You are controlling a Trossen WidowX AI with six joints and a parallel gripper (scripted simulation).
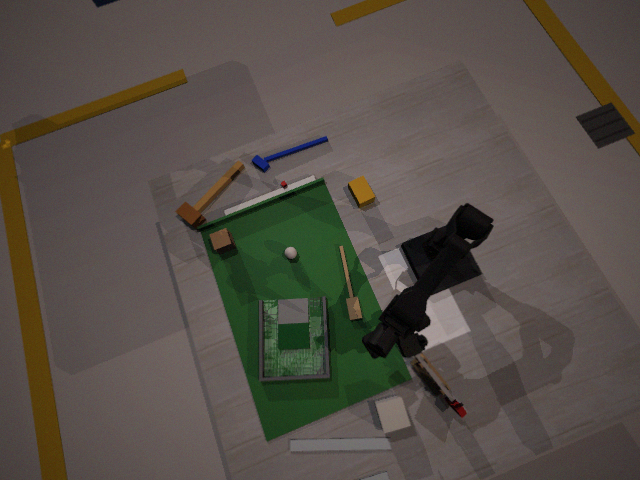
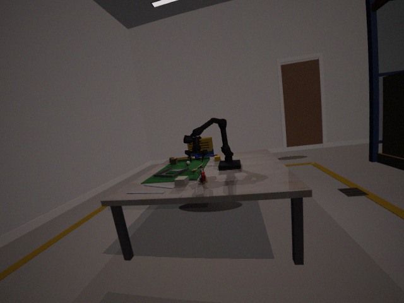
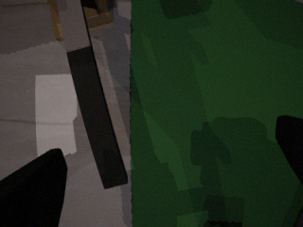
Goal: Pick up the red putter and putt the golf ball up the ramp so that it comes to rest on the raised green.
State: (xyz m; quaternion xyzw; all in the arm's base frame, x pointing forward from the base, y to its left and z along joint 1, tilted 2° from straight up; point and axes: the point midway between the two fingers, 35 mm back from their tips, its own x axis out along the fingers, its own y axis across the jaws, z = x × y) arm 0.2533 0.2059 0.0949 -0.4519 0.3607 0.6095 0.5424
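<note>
Now: gripper tip 7 cm past the red putter, 11 cm to the right of it and 5 cm above it. Round my gripper tip: yellow block: 11 cm behind, 50 cm to the right, 9 cm below; then white golf ball: 20 cm ahead, 39 cm to the right, 9 cm below; then wooden cube: 40 cm ahead, 51 cm to the right, 8 cm below.
</note>
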